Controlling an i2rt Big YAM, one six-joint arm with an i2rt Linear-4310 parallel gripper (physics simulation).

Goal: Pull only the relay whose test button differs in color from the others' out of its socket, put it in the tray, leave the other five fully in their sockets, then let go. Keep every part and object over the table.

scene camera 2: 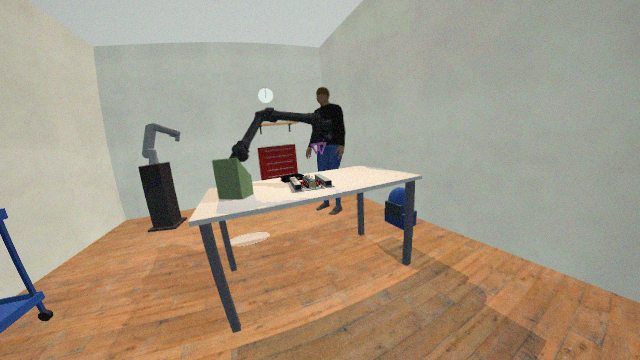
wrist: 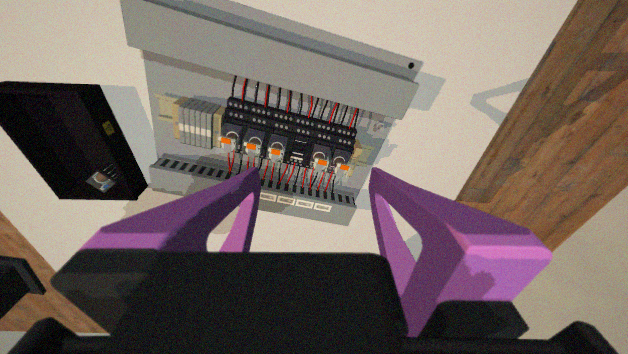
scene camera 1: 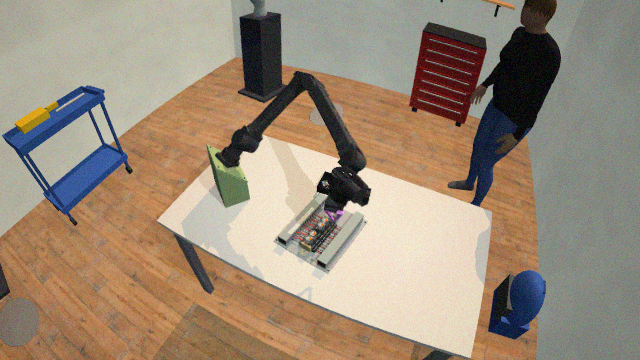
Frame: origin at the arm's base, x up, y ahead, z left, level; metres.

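Seen in the pictures: gripper, between the fingertips: (scene camera 2: 319, 154) (wrist: 314, 176) (scene camera 1: 336, 214); arm's base, origin of its link: (scene camera 2: 230, 168) (scene camera 1: 226, 160).
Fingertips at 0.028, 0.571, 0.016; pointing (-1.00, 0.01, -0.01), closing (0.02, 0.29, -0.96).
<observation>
Offsets run from my fingertips to a thing's top centre, as dx, dy, dz. "spot": to the spot under its first point. Level surfaces: height alone.
A relay @(-0.180, -0.219, +0.263) (wrist: 101, 180) with a bluish button lies on its side in the black tray @(spot: -0.201, -0.160, +0.316) (wrist: 60, 130) (scene camera 2: 291, 178), near one end. In the scene camera 1 view the arm hides most of the tray. Several relays with orange buttons stand in the socket row on the panel: three left of an empty socket @(-0.172, -0.078, +0.010) (wrist: 298, 150) in the wrist view and two right of it, one relay @(-0.135, -0.077, -0.032) (wrist: 320, 159) and an end relay @(-0.135, -0.076, -0.061) (wrist: 342, 163). They look seated and upright. My gripper (wrist: 314, 176) (scene camera 1: 335, 216) (scene camera 2: 319, 148) is open, with nothing between its purple fingers, high above the panel and apart from the tray.
Grey wire ducts @(-0.161, +0.016, +0.039) (wrist: 270, 50) (scene camera 1: 342, 240) flank the socket row. Grey terminal blocks @(-0.158, -0.081, +0.121) (wrist: 195, 122) stand at its left end in the wrist view. The green arm mount (scene camera 1: 232, 182) (scene camera 2: 232, 179) is on the white table @(dx -0.204) (scene camera 1: 420, 250). A person (scene camera 1: 525, 75) (scene camera 2: 328, 125) stands beyond the table.
</observation>
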